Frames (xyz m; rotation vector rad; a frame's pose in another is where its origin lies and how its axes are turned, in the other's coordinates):
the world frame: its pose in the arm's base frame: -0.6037 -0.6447 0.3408 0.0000 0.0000 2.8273
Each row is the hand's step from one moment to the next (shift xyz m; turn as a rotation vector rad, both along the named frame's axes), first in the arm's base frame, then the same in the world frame.
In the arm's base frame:
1: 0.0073 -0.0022 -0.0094 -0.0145 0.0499 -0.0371
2: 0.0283 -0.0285 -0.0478 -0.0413 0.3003 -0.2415
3: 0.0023 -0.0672 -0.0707 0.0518 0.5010 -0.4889
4: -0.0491 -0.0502 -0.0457 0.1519 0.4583 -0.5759
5: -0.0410 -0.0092 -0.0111 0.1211 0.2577 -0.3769
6: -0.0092 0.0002 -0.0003 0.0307 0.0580 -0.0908
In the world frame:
1: -0.0076 -0.0002 -0.0094 0.0292 -0.0430 -0.0371
2: -0.0357 0.0184 -0.0478 0.1321 -0.2728 -0.2415
3: -0.0230 0.0632 -0.0707 0.1056 -0.4925 -0.4889
4: 0.0312 0.0629 -0.0457 -0.0028 -0.4828 -0.5759
5: 0.0361 0.0214 -0.0111 -0.0355 -0.2825 -0.3769
6: 0.0088 0.0027 -0.0003 -0.0113 -0.0646 -0.0908

